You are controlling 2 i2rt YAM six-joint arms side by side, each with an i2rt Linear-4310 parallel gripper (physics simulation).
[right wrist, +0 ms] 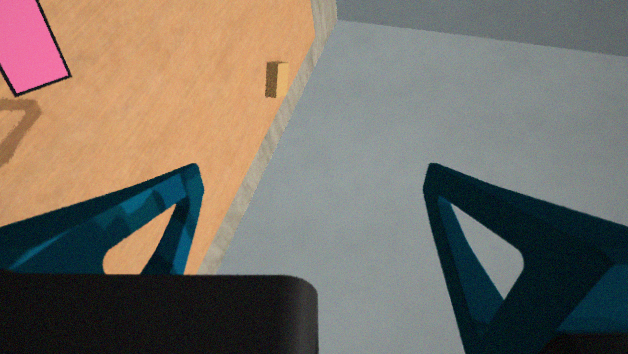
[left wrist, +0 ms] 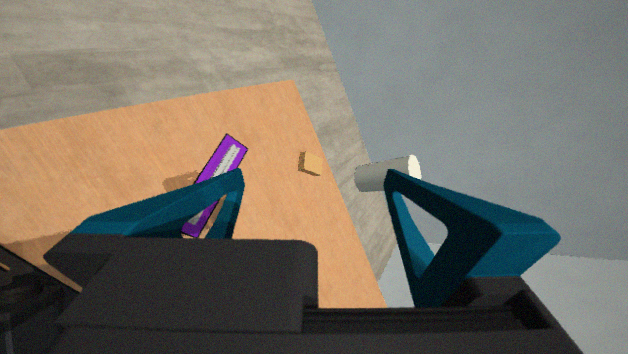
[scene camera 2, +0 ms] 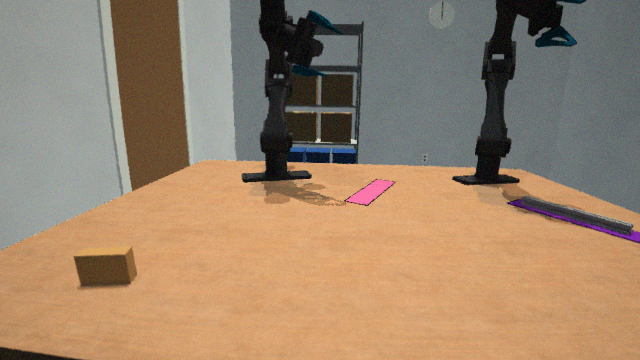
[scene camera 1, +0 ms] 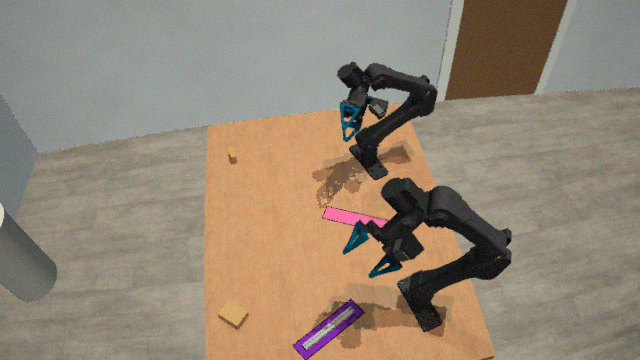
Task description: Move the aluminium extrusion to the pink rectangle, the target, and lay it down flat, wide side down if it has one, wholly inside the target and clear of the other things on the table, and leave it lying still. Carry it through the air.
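Places are measured from the left arm's base along level axes (x right, y ahead, z up), in centimetres.
Pixels of known places: left gripper, fingertip midpoint: (left wrist: 314, 176) (scene camera 2: 579, 24) (scene camera 1: 356, 265); right gripper, fingertip midpoint: (right wrist: 313, 176) (scene camera 2: 334, 55) (scene camera 1: 344, 135); left arm's base, link origin: (left wrist: 28, 301) (scene camera 2: 485, 180) (scene camera 1: 419, 303); right arm's base, link origin: (scene camera 2: 276, 177) (scene camera 1: 368, 161).
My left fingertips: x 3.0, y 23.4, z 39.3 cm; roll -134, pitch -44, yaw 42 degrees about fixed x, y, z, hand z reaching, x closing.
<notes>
For each thing: its top centre in the pictures, then the offset to it from my left fingertips. "spot": a spot on its surface instead. Level surfaces: height alone.
- aluminium extrusion, top centre: (left wrist: 215, 181) (scene camera 2: 572, 208) (scene camera 1: 329, 327) dz -37.3, dx +0.9, dy +6.9 cm
- purple rectangle, surface spot: (scene camera 2: 631, 236) (left wrist: 237, 148) (scene camera 1: 301, 347) spot: dz -39.2, dx -1.5, dy +17.1 cm
- pink rectangle, surface spot: (right wrist: 32, 50) (scene camera 1: 332, 214) spot: dz -39.2, dx +40.9, dy -11.6 cm
- table, surface height: dz -39.3 cm
- smaller-looking tan block, top centre: (scene camera 2: 103, 251) (scene camera 1: 231, 152) dz -35.3, dx +83.1, dy +14.9 cm
The aluminium extrusion (scene camera 1: 328, 328) (scene camera 2: 575, 215) (left wrist: 227, 161), a long thin silver bar, lies flat on a purple rectangle (scene camera 1: 301, 350) (scene camera 2: 631, 236) (left wrist: 228, 141) at the bottom of scene camera 1. The pink rectangle (scene camera 1: 340, 215) (scene camera 2: 371, 192) (right wrist: 32, 50) lies between the two arms, partly hidden by the left arm in scene camera 1. My left gripper (scene camera 1: 356, 265) (left wrist: 314, 176) is open and empty, high above the table, between the pink rectangle and the extrusion in scene camera 1. My right gripper (right wrist: 313, 176) is open and empty, raised high at the top of scene camera 1.
A tan block (scene camera 1: 233, 314) (left wrist: 311, 164) lies at the lower left of the table (scene camera 1: 260, 240) in scene camera 1. A smaller-looking tan block (scene camera 1: 232, 155) (scene camera 2: 105, 266) (right wrist: 276, 79) stands at its upper left. A grey cylinder (scene camera 1: 25, 265) (left wrist: 385, 174) is beyond the table.
</notes>
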